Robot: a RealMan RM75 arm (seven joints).
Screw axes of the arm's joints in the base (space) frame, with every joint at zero. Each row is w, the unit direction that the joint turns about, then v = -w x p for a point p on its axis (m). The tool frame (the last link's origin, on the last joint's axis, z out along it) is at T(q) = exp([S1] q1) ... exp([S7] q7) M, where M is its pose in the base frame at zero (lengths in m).
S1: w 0 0 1 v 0 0 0
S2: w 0 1 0 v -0.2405 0 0
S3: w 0 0 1 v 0 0 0
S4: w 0 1 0 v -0.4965 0 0
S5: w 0 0 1 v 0 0 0
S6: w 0 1 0 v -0.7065 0 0
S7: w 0 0 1 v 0 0 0
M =
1 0 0 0
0 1 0 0
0 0 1 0.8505
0 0 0 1
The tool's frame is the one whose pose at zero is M.
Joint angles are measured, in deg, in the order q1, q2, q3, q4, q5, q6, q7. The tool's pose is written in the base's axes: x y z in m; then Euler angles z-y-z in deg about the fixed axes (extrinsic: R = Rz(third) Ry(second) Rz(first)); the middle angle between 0 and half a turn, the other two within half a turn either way. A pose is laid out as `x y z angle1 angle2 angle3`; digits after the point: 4 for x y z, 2 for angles.
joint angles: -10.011, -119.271, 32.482, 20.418, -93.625, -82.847, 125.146
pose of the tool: -0.3704 0.2355 0.0104 -154.35 115.79 71.36
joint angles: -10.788, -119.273, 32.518, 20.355, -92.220, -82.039, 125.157
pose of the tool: -0.3691 0.2393 0.0067 -153.93 117.33 71.20
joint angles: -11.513, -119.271, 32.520, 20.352, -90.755, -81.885, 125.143
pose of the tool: -0.3664 0.2422 0.0034 -153.78 118.79 70.39
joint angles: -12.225, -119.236, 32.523, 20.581, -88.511, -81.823, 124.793
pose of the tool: -0.3638 0.2444 -0.0003 -153.70 120.97 69.39
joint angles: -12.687, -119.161, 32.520, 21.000, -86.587, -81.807, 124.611
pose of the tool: -0.3624 0.2457 -0.0024 -153.25 122.81 68.70
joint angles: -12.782, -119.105, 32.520, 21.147, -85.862, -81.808, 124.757
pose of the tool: -0.3624 0.2457 -0.0030 -152.85 123.51 68.54
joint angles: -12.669, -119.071, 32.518, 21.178, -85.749, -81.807, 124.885
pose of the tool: -0.3630 0.2449 -0.0029 -152.64 123.62 68.67
